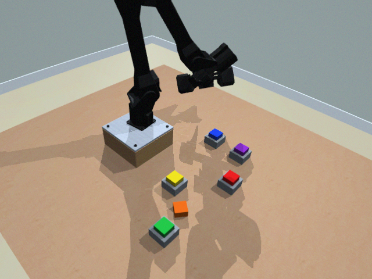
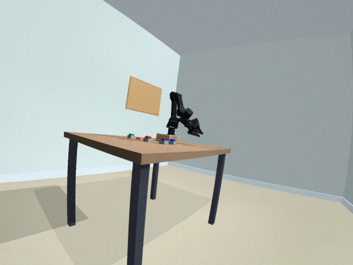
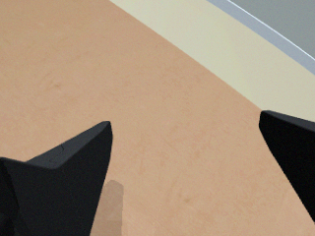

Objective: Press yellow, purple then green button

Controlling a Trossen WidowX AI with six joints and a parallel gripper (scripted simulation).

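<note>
Right now my gripper tip is 150 mm short of the yellow button, 400 mm to the left of it and 60 mm above it. The rest, counted from my gripper tip: red button (260 mm ahead, 310 mm to the right, 60 mm below); blue button (140 mm ahead, 170 mm to the right, 60 mm below); purple button (240 mm ahead, 180 mm to the right, 60 mm below).
</note>
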